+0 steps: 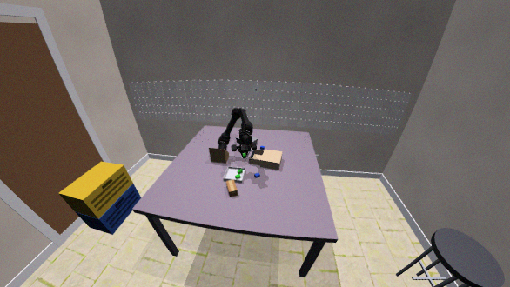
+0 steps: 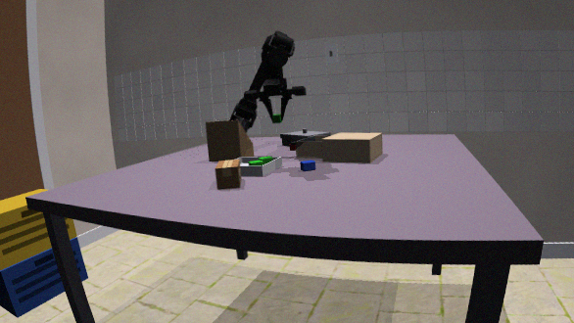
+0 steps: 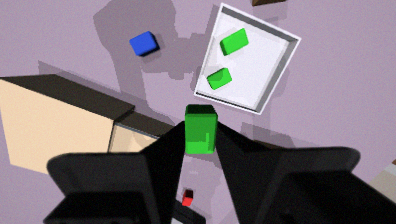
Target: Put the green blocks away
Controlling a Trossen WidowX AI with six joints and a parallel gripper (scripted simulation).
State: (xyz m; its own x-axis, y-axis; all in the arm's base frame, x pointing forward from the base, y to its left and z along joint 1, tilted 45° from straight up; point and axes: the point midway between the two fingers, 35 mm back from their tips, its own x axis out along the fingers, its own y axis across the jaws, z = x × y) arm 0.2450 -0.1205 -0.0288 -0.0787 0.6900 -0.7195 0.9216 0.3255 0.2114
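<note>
Right now the tray is 160 mm below my hand, 80 mm to the right of it and 60 mm behind it. From my hand the other things lie so: small brown box: 240 mm to the right, 140 mm below, 20 mm behind; red block: 310 mm to the left, 160 mm below, 100 mm behind; flat lid: 430 mm to the left, 120 mm below, 110 mm behind.
</note>
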